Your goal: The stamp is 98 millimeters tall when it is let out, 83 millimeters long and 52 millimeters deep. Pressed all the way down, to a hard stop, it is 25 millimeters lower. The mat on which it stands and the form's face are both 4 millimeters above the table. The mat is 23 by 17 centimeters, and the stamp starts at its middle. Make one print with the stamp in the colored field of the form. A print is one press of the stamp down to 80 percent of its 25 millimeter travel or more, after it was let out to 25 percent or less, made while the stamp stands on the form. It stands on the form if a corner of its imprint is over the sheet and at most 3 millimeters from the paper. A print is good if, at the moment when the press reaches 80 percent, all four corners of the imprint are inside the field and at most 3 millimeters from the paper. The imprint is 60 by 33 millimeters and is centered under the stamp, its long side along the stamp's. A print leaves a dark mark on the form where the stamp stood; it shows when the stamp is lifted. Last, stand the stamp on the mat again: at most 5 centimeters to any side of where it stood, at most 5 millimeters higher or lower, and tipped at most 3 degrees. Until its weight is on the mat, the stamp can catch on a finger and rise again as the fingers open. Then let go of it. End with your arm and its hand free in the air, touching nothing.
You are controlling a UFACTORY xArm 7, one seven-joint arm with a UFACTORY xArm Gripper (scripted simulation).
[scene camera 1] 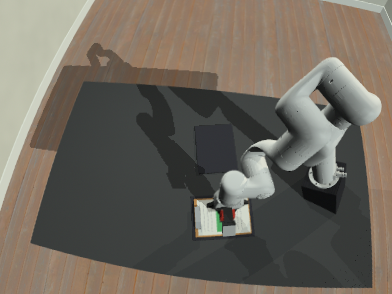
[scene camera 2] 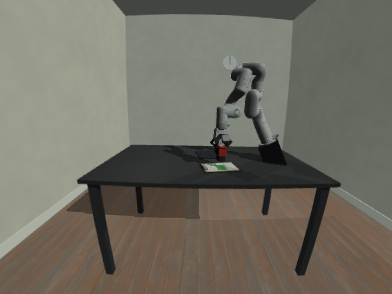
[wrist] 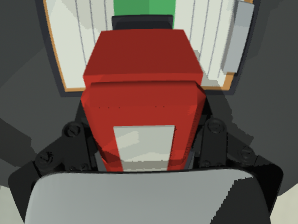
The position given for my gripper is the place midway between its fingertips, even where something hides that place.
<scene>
In view: my gripper [wrist: 143, 88], a red stamp [wrist: 143, 100] and a form [scene camera 1: 205, 221].
The form shows as well in the wrist view [wrist: 219, 41].
</scene>
